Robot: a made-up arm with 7 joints.
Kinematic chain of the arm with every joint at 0, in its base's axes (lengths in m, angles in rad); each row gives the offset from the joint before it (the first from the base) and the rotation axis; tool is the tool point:
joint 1: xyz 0 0.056 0 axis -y
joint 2: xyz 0 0.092 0 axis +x
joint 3: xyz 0 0 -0.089 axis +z
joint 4: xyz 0 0 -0.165 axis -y
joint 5: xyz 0 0 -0.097 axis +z
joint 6: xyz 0 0 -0.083 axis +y
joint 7: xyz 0 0 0 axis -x
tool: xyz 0 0 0
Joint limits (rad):
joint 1: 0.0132..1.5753
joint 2: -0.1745..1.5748
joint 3: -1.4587..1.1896
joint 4: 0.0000..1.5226
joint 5: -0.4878..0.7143
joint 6: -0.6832..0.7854
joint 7: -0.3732..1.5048
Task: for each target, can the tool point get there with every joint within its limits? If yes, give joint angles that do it. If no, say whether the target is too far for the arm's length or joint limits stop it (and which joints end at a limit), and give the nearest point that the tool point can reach.
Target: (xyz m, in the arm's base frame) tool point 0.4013 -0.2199 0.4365
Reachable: no: too far | nearest point 0.2984 0.0004 0.1403 | short by 0.383 m
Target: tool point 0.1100 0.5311 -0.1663
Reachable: yes | joints 0.4055 1.0821 0.1851 0.2018 0.5503 0.6386 0.8153
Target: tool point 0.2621 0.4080 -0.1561
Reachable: yes | joints 0.6331 0.6162 0.3965 0.7990 0.3915 -0.3325 1.2654
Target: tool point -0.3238 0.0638 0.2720
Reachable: no: joint limits stop it (at a limit: joint 2, joint 3, joint 4) | nearest point -0.1384 0.4100 0.1163 | short by 0.422 m
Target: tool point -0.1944 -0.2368 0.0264
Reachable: no: joint limits stop it (at a limit: joint 1, joint 2, joint 3, joint 4) | nearest point 0.0231 -0.0736 -0.2274 | short by 0.372 m
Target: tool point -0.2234 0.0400 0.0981
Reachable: no: joint limits stop it (at a limit: joint 2, joint 3, joint 4) | nearest point -0.1655 0.4100 0.0727 | short by 0.375 m
